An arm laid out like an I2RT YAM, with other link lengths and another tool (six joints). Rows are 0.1 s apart.
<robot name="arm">
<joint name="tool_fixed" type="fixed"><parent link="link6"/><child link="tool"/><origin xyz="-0.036 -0.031 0.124" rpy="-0.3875 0 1.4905"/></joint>
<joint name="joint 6" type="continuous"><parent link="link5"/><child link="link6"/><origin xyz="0 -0.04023 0.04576" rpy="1.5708 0 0"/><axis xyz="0 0 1"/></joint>
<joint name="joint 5" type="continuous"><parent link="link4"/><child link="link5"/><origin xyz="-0.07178 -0.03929 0.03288" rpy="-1.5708 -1.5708 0"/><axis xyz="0 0 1"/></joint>
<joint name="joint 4" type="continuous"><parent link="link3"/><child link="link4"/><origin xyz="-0.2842 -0.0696 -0.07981" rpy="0 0 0"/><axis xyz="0 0 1"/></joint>
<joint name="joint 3" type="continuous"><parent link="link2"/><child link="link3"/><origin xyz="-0.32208 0 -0.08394" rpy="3.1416 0 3.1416"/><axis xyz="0 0 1"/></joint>
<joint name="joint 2" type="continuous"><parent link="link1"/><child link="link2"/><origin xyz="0.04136 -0.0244 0.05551" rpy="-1.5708 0 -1.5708"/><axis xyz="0 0 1"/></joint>
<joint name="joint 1" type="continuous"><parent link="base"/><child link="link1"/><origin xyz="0 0 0.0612" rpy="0 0 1.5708"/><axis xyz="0 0 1"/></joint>
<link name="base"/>
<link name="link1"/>
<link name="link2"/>
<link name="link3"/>
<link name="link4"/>
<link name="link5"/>
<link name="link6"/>
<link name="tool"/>
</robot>
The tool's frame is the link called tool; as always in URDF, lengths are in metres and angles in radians. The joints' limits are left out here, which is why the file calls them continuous.
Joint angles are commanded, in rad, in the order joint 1, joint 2, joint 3, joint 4, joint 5, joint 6. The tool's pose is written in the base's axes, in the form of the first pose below.
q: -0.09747 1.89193 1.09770 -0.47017 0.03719 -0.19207
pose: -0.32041 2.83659 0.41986 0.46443 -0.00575 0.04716
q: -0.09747 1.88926 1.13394 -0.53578 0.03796 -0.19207
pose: -0.31645 2.86195 0.42985 0.46348 -0.00578 0.05493
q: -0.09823 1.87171 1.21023 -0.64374 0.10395 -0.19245
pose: -0.29842 2.89994 0.34347 0.46671 -0.01750 0.07812
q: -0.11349 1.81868 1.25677 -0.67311 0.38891 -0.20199
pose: -0.21199 2.90923 -0.08461 0.47039 -0.07327 0.11581
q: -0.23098 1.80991 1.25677 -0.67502 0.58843 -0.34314
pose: -0.16012 3.00225 -0.41126 0.44350 -0.15559 0.12365
